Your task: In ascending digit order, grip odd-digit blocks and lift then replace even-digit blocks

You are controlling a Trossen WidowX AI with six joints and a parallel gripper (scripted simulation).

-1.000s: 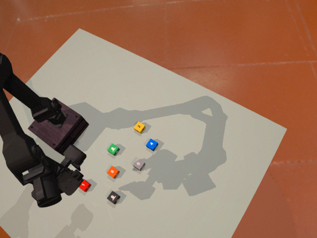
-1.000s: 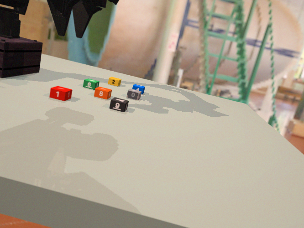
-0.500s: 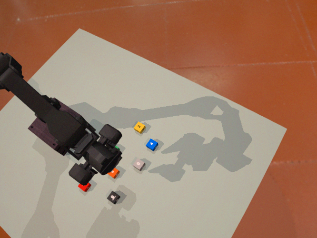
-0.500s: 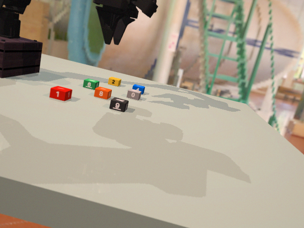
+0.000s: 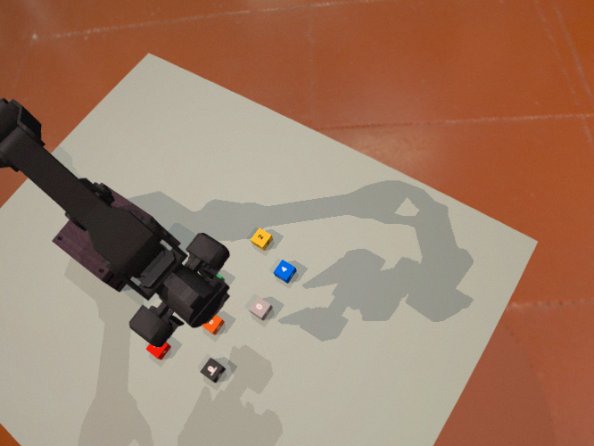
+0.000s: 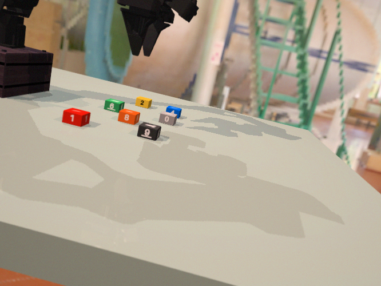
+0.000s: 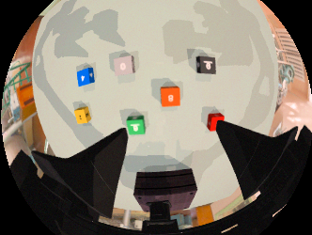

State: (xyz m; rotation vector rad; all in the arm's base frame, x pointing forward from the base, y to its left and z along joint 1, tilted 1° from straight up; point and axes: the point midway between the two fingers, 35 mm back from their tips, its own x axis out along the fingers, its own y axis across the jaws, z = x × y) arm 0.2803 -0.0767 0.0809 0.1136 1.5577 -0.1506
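The grey block is 7 cm ahead of my gripper tip, 5 cm to the left of it and 12 cm below it. From my gripper tip the other things lie so: green block: 4 cm behind, 7 cm to the left, 12 cm below; then black block: 4 cm ahead, 9 cm to the right, 12 cm below; then orange block: 1 cm to the right, 12 cm below.
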